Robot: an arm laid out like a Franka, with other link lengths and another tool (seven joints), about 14 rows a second.
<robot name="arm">
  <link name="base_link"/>
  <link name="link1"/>
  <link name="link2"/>
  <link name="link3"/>
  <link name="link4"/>
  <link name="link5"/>
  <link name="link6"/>
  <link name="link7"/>
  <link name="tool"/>
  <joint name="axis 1" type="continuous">
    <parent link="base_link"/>
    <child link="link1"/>
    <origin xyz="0 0 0.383"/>
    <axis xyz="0 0 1"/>
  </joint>
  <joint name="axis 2" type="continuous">
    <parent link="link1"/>
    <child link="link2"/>
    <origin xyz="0 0 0" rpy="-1.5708 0 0"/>
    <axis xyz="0 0 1"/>
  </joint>
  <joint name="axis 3" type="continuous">
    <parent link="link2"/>
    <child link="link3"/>
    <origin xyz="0 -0.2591 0" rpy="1.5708 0 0"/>
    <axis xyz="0 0 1"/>
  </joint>
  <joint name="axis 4" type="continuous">
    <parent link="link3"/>
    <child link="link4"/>
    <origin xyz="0.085 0 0" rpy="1.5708 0 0"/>
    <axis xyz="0 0 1"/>
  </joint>
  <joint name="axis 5" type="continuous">
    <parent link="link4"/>
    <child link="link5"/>
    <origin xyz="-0.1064 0.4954 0" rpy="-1.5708 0 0"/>
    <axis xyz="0 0 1"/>
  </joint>
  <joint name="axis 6" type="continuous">
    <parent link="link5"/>
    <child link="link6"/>
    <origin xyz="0 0 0" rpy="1.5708 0 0"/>
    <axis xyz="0 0 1"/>
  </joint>
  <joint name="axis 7" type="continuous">
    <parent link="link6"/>
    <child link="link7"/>
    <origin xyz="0.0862 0 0" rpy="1.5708 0 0"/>
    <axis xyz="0 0 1"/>
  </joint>
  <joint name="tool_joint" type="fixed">
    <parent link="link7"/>
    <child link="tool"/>
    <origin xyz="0.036 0.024 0.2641" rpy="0.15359 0 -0.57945"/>
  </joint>
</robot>
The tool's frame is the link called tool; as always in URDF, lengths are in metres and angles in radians. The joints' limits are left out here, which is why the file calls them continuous.
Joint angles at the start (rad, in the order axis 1, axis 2, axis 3, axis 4, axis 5, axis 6, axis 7):
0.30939, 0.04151, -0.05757, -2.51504, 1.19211, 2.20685, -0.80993
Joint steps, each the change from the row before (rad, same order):
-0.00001, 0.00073, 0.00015, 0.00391, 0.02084, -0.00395, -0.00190
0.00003, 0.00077, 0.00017, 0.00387, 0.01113, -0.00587, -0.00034
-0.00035, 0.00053, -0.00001, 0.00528, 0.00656, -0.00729, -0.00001
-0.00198, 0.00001, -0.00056, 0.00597, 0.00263, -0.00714, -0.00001
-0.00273, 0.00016, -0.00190, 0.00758, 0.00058, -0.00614, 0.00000
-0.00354, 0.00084, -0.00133, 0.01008, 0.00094, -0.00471, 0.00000
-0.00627, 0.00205, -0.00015, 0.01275, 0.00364, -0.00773, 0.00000
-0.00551, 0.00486, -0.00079, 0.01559, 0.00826, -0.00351, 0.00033
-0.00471, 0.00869, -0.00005, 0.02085, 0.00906, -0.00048, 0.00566
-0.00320, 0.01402, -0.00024, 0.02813, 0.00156, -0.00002, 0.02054
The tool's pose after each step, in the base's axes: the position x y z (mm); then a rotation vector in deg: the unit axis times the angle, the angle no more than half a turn. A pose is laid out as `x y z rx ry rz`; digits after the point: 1 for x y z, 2 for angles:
520.1 269.3 47.2 -114.90 -44.66 -9.48
521.9 271.8 49.8 -114.45 -44.15 -9.82
524.0 274.2 53.0 -113.98 -43.91 -10.07
526.9 275.3 56.6 -113.59 -43.82 -10.35
531.1 275.1 60.6 -113.31 -43.79 -10.77
537.0 274.8 65.4 -113.08 -43.78 -11.36
544.0 274.7 71.3 -112.70 -43.59 -12.07
552.9 274.0 77.1 -112.48 -43.12 -13.06
563.7 273.8 83.0 -112.43 -42.41 -14.07
575.4 273.7 88.2 -112.70 -41.34 -14.55

